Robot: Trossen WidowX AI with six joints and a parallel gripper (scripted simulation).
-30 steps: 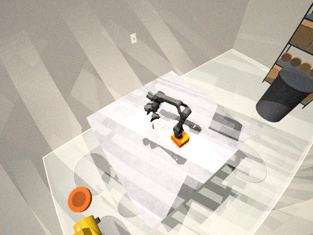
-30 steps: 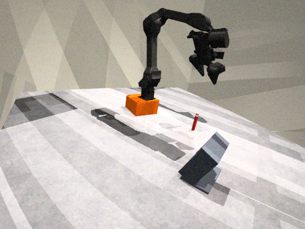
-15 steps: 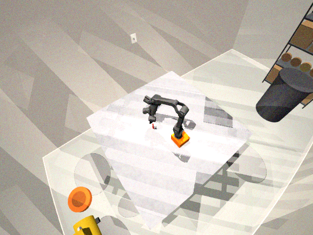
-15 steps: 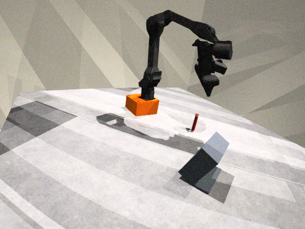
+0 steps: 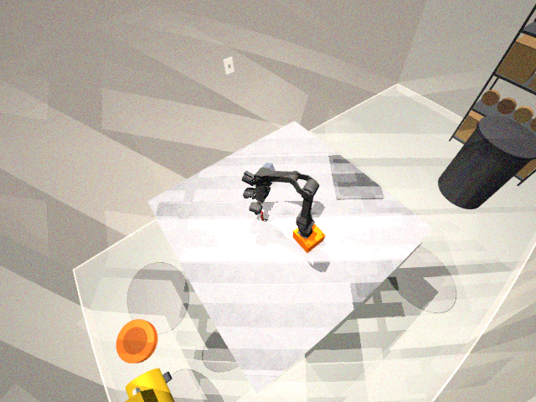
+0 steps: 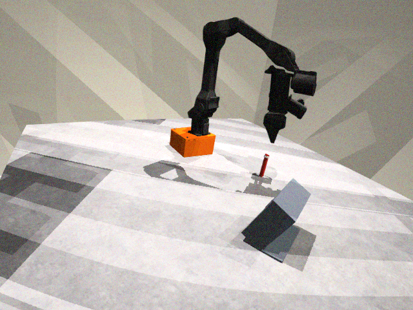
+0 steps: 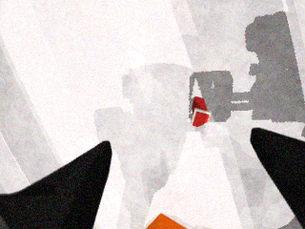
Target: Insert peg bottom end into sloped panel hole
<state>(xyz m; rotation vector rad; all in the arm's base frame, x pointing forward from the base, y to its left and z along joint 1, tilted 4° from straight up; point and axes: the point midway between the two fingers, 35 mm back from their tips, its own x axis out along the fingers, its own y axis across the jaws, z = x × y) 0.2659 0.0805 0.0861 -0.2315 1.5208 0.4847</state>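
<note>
My gripper tip is now 2 cm to the left of the red peg and 8 cm above it. Also, from my gripper tip: sloped panel (18 cm ahead, 25 cm to the right, 8 cm below).
</note>
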